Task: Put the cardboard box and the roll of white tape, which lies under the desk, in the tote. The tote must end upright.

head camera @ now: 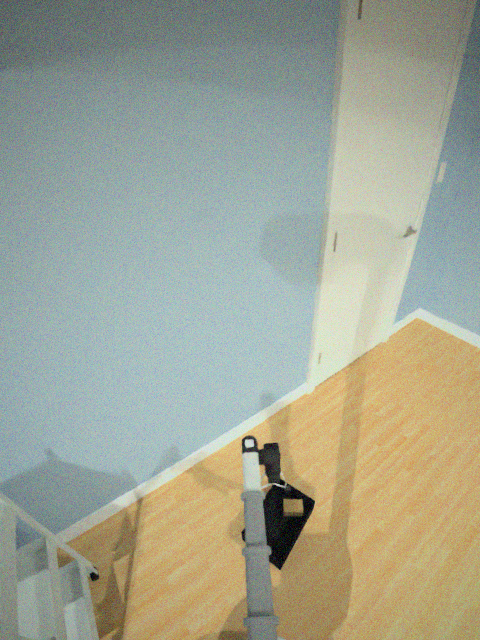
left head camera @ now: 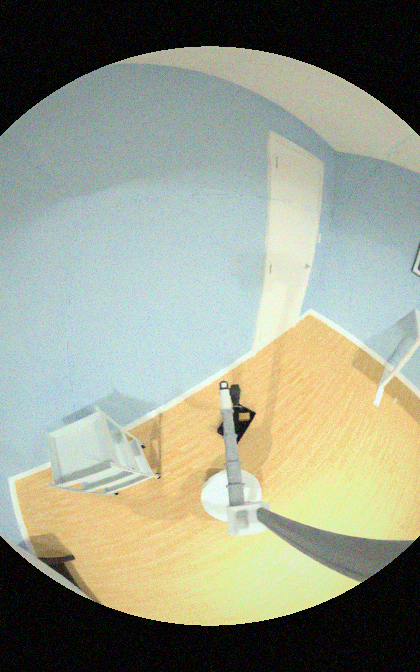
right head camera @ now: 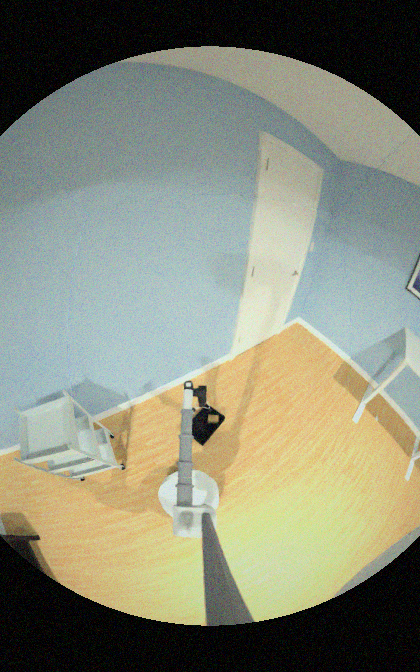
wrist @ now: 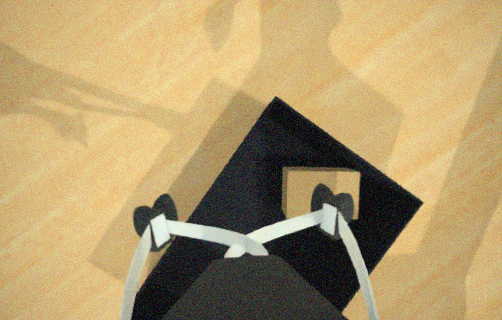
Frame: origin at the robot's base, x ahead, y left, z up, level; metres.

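Seen in the pictures: gripper, fingertip midpoint: [head camera: 272, 492] [left head camera: 233, 409] [wrist: 244, 206].
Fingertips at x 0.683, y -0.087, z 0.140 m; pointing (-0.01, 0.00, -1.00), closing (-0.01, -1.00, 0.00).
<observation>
Pixels of each thing's top centre, then the offset from my fingertips to it. Level surfaces: height alone.
- black tote, middle of its top: [wrist: 270, 261] [head camera: 279, 516] [left head camera: 236, 420] dx -0.080, dy -0.024, dz -0.069 m
- brown cardboard box, middle of its top: [wrist: 323, 195] [head camera: 293, 505] [left head camera: 243, 415] dx -0.021, dy -0.098, dz -0.115 m
- white desk, its level: dz -0.144 m
The black tote [head camera: 287, 542] [left head camera: 241, 429] [right head camera: 201, 431] [wrist: 235, 170] stands upright on the wood floor. The brown cardboard box [head camera: 293, 506] [left head camera: 244, 416] [right head camera: 213, 418] [wrist: 298, 192] lies inside it, towards one side. My gripper [head camera: 273, 485] [wrist: 244, 206] is open above the tote, its fingers spread with nothing between them. In the wrist view the right fingertip overlaps the box and the left one shows past the tote's edge. A tiny white spot [left head camera: 395, 400] [right head camera: 377, 418] lies under the white desk [left head camera: 378, 395] [right head camera: 359, 412]; it is too small to identify as the tape.
A white wheeled cart [head camera: 52, 560] [left head camera: 80, 452] [right head camera: 45, 430] stands left, near the blue wall. A white door [head camera: 374, 206] [left head camera: 294, 225] [right head camera: 280, 225] is beyond the tote. A dark piece of furniture [left head camera: 57, 556] [right head camera: 22, 538] shows at the lower left.
</observation>
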